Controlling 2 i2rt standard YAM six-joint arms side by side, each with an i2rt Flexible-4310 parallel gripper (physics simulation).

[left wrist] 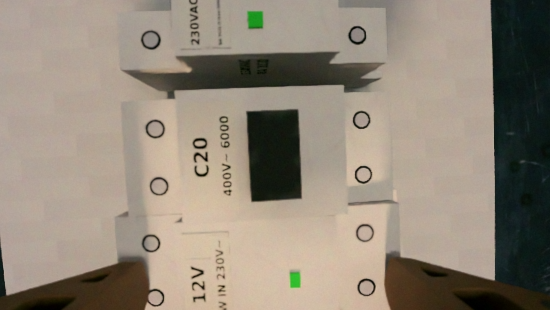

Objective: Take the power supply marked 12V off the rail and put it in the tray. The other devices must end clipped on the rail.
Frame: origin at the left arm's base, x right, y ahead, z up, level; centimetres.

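Seen in the pictures: left gripper, between the fingertips: point(267, 273).
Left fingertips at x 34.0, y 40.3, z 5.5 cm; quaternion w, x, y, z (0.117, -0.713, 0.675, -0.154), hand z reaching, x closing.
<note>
A point is followed by its place in that frame.
The power supply marked 12V point(255, 265) @(x 34.6, y 40.7, z 6.3 cm) is at the bottom of the left wrist view, with a green square on its face; its lower part is cut off. It sits right against the C20 breaker point(324, 155) @(x 37.7, y 38.9, z 6.5 cm), which has a black block on its front. A device marked 230VAC point(300, 32) @(x 41.0, y 39.7, z 6.3 cm) stands beyond the breaker, its dark side face showing. My left gripper point(267, 273) @(x 33.9, y 40.3, z 5.5 cm) is open, its fingertips over the two ends of the 12V supply, hiding parts of them. The rail is hidden under the devices. The tray and my right gripper do not show.
The devices stand in a row over a pale board point(445, 150) @(x 37.9, y 31.3, z 0.5 cm). A dark, scratched table surface point(522, 100) @(x 41.0, y 25.2, z -1.5 cm) lies beyond the board's right edge, and a dark sliver shows at the lower left edge of the view.
</note>
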